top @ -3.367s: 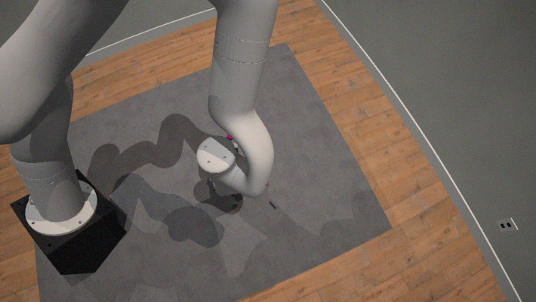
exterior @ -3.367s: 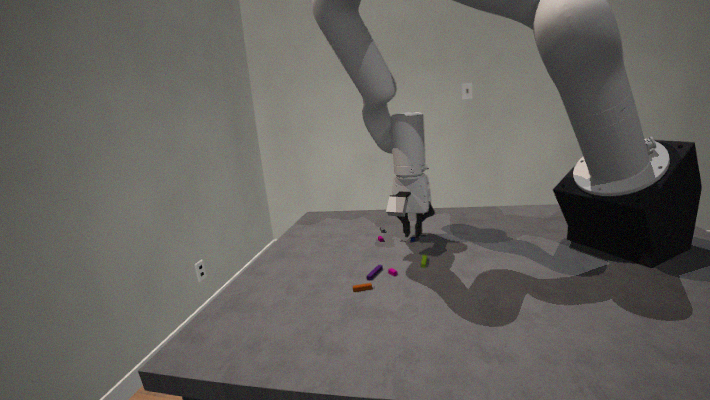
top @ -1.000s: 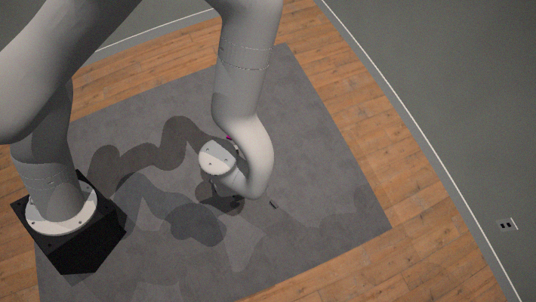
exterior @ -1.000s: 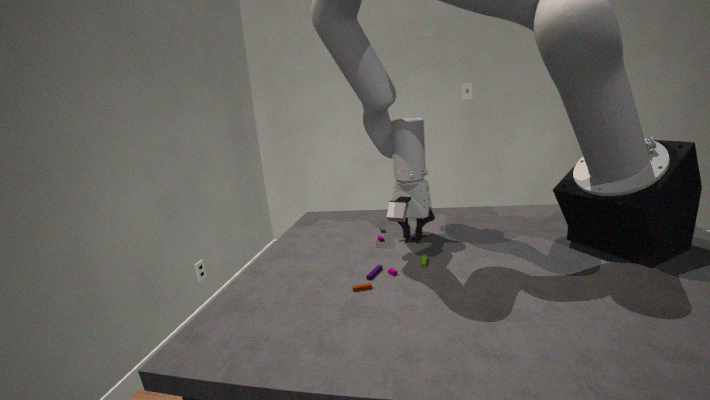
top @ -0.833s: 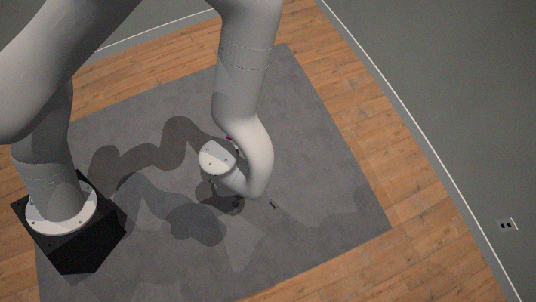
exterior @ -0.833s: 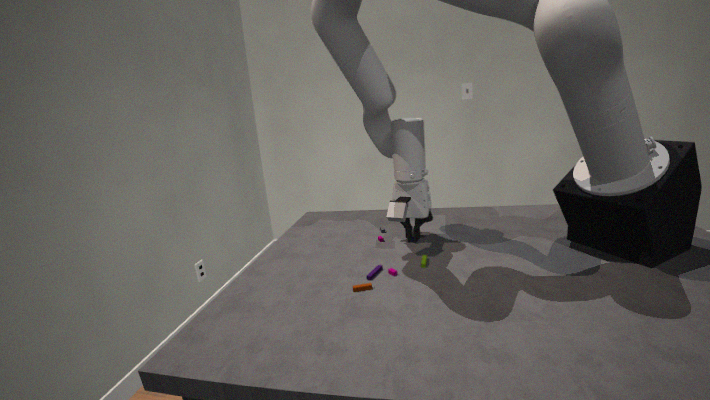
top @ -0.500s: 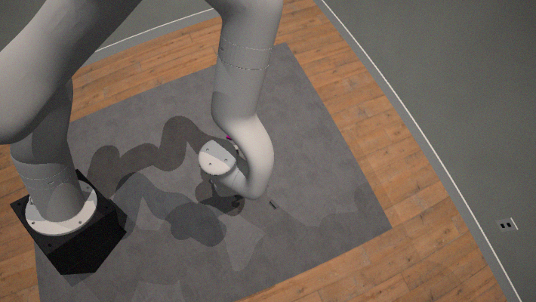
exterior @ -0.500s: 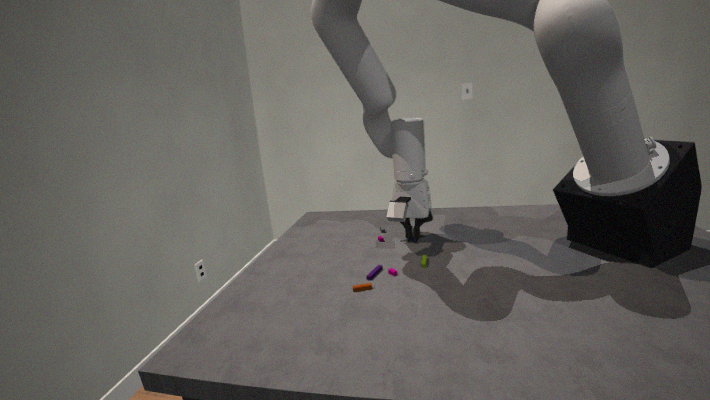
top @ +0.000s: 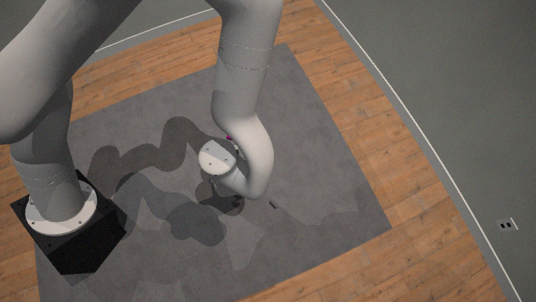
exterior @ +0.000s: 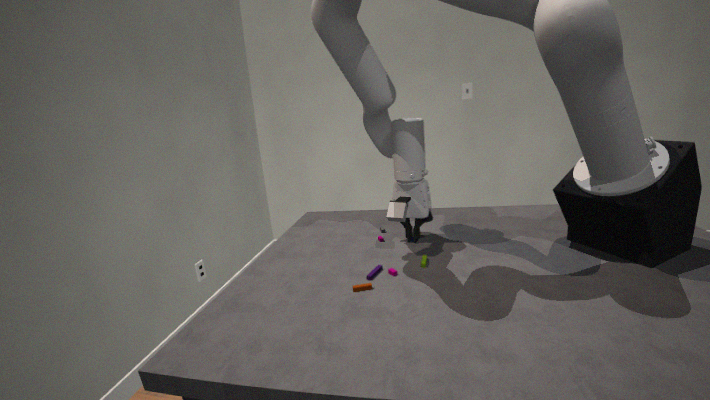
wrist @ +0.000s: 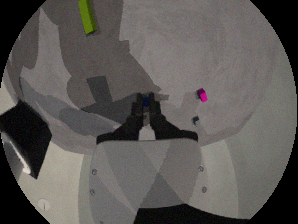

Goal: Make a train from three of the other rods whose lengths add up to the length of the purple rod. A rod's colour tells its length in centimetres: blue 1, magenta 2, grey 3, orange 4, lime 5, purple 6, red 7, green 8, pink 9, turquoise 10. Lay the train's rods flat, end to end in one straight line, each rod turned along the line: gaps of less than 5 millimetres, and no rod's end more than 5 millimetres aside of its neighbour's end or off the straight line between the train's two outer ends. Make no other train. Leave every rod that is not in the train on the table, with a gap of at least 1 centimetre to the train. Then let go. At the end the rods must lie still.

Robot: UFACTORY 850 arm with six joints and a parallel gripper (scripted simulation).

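My gripper is now 6 cm past the lime rod, 13 cm to the right of it and 2 cm above it. Round my hand: blue rod (2 cm below); grey rod (11 cm ahead, 6 cm to the right, 2 cm below); purple rod (3 cm ahead, 21 cm to the left, 2 cm below).
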